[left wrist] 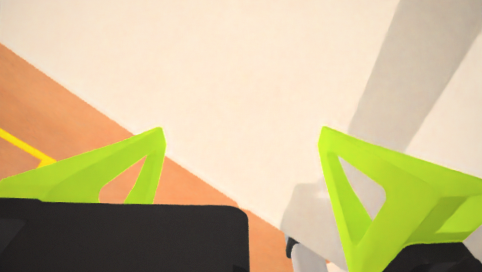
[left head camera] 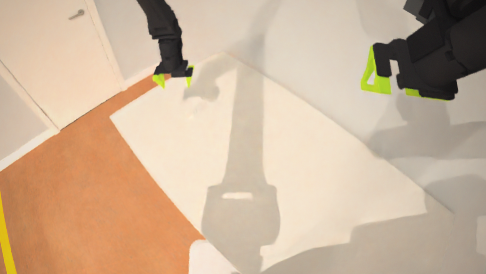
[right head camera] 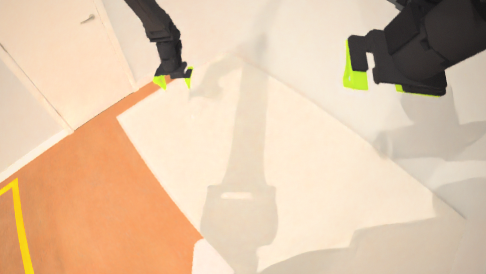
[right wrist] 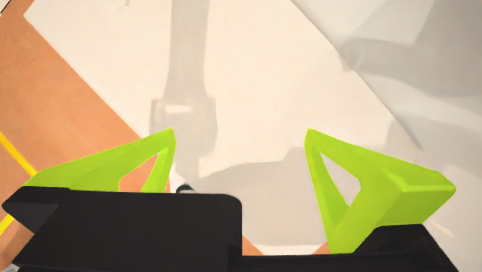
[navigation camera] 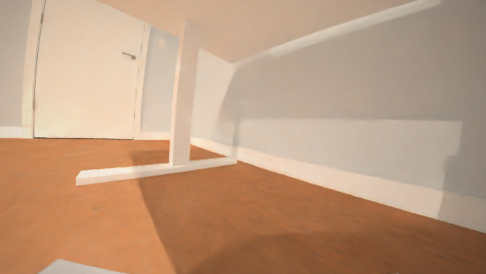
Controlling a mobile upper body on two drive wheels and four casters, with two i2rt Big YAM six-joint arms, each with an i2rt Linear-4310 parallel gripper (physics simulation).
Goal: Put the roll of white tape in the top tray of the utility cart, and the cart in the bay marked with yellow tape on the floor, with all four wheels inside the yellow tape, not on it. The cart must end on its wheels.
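Note:
The left gripper appears in the left wrist view and also in the right head camera view, while the right gripper can be seen in the left head camera view as well as the right wrist view. Along with the grippers, the pictures show a white table and a white door.

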